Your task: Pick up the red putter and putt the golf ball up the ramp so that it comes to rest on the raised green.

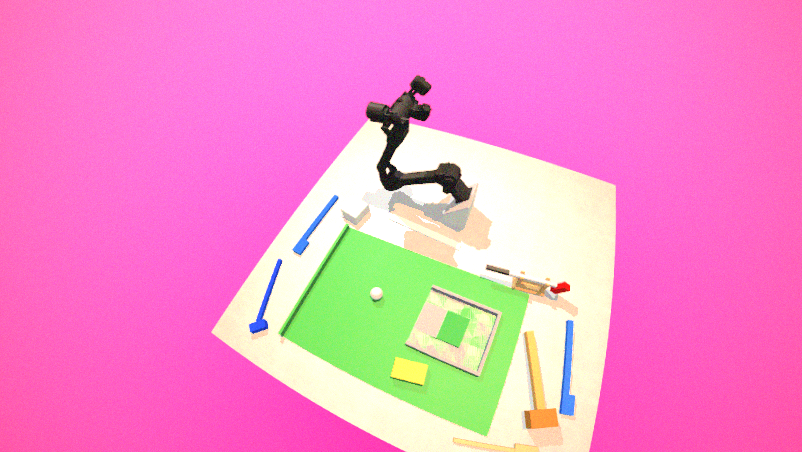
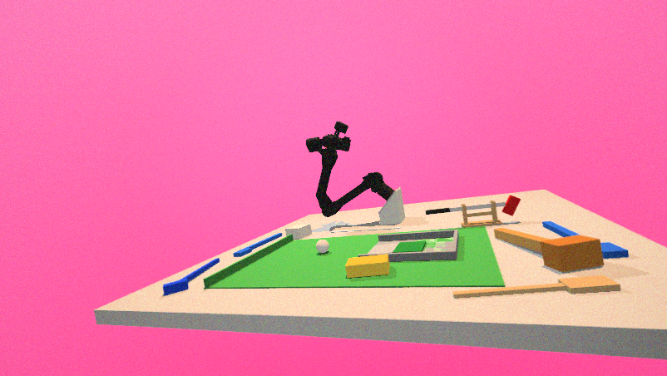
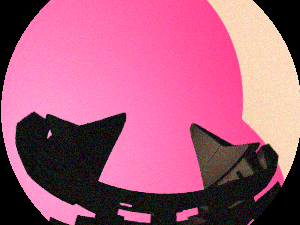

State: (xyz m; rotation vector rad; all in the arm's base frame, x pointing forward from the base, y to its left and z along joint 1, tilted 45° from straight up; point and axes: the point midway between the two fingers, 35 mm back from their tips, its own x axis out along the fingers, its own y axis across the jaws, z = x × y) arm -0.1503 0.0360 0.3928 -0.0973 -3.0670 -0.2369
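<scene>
Right now my gripper tip is 56 cm to the right of the red putter, 41 cm short of it and 35 cm above it. Round my gripper tip: low green wall 66 cm ahead, 39 cm below, 15 cm to the right; then wooden stand 57 cm to the left, 41 cm ahead, 37 cm below; then white golf ball 63 cm ahead, 38 cm below, 9 cm to the left.
</scene>
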